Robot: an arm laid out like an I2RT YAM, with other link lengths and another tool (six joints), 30 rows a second.
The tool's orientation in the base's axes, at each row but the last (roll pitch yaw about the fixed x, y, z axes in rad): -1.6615, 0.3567, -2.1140; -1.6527, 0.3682, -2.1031; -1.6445, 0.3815, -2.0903; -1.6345, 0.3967, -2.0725; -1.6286, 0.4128, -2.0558; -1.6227, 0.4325, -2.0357; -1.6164, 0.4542, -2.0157; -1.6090, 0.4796, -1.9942; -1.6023, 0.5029, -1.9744; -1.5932, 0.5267, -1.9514
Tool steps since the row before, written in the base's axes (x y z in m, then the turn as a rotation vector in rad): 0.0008, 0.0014, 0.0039, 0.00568, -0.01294, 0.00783; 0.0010, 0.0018, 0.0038, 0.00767, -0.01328, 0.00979; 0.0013, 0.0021, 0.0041, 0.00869, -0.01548, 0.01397; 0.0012, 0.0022, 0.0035, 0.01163, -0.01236, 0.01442; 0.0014, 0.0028, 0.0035, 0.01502, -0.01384, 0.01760; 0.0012, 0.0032, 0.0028, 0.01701, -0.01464, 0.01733; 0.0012, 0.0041, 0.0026, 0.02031, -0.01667, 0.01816; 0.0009, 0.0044, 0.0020, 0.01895, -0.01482, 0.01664; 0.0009, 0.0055, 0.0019, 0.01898, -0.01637, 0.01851; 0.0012, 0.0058, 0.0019, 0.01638, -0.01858, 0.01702
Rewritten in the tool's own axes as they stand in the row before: -0.0029, -0.0031, -0.0003, 0.00489, -0.01118, 0.01058; -0.0033, -0.0028, -0.0003, 0.00352, -0.01290, 0.01233; -0.0038, -0.0029, -0.0001, 0.00327, -0.01744, 0.01398; -0.0037, -0.0023, -0.0001, -0.00074, -0.01632, 0.01513; -0.0043, -0.0019, -0.0002, -0.00226, -0.01933, 0.01865; -0.0043, -0.0011, -0.0004, -0.00231, -0.01913, 0.02080; -0.0049, -0.0005, -0.0007, -0.00230, -0.02023, 0.02461; -0.0048, 0.0003, -0.0010, -0.00260, -0.01828, 0.02268; -0.0057, 0.0010, -0.0013, -0.00226, -0.02062, 0.02325; -0.0060, 0.0013, -0.0010, 0.00110, -0.02082, 0.02165
